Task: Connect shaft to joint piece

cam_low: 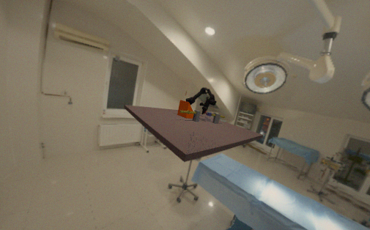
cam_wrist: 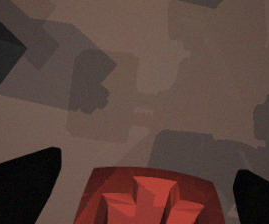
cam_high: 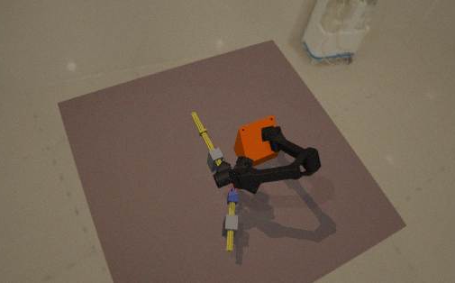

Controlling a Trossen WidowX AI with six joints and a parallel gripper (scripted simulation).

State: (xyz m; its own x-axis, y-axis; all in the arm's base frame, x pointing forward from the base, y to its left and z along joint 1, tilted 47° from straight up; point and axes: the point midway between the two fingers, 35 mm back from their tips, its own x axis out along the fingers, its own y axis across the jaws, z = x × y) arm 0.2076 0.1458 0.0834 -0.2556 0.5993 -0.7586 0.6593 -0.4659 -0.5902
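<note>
My gripper tip is now 2 cm short of the red square joint piece, 2 cm to the right of it and 3 cm below it.
</note>
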